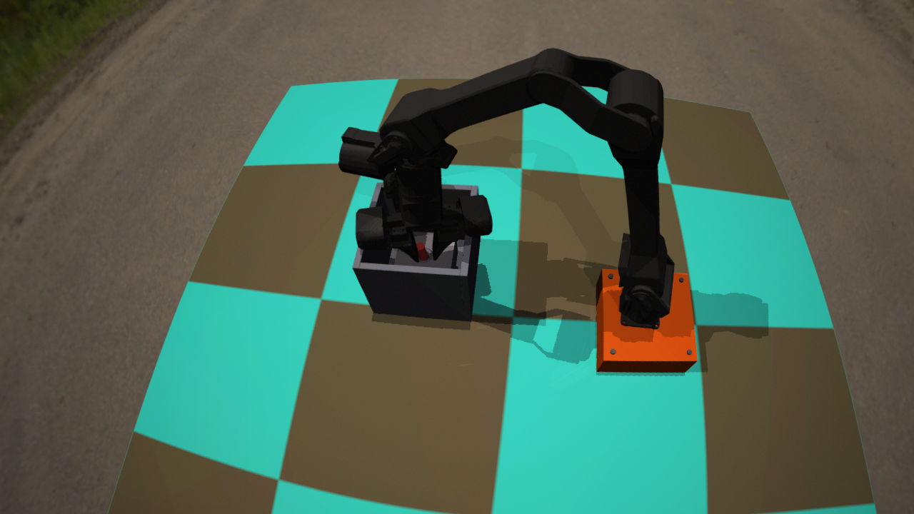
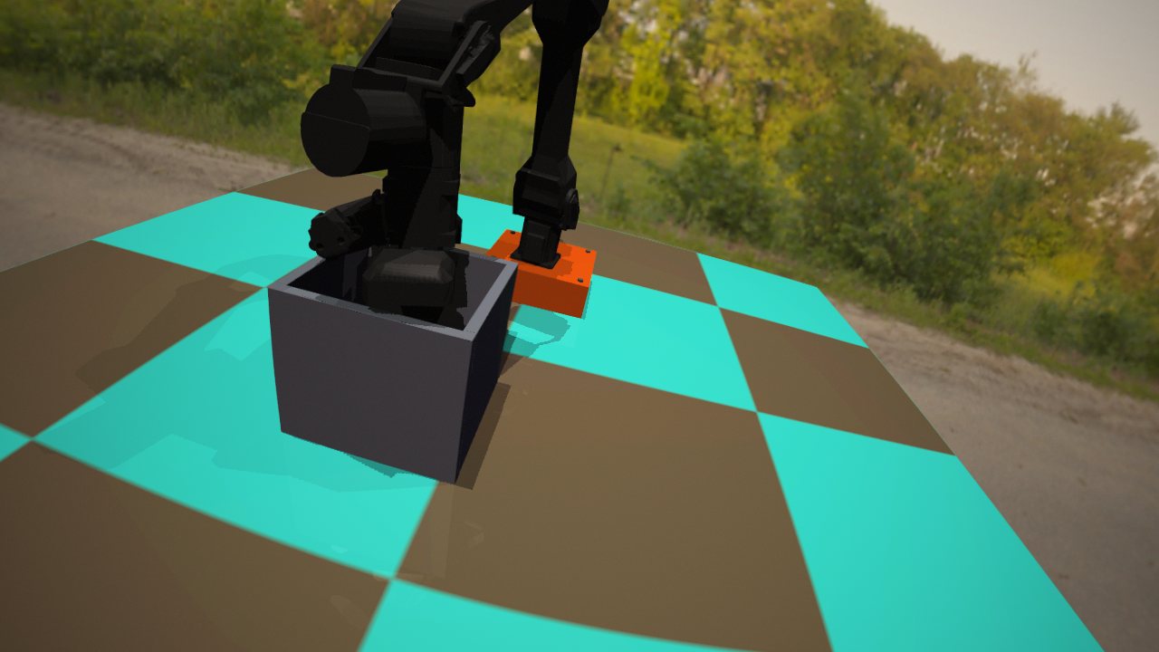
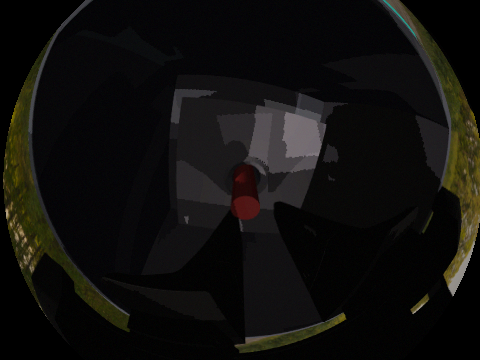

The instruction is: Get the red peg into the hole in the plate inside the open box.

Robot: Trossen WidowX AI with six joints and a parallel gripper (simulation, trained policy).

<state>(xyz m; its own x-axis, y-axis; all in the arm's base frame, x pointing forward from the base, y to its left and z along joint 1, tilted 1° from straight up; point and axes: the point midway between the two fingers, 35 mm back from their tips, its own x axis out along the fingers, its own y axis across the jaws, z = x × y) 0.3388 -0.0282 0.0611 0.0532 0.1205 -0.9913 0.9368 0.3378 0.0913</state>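
My gripper tip is now 10 mm short of the red peg, 10 mm to the left of it and 10 mm above it. Also, from my gripper tip: grey plate (10 mm ahead, 10 mm to the right, 30 mm below).
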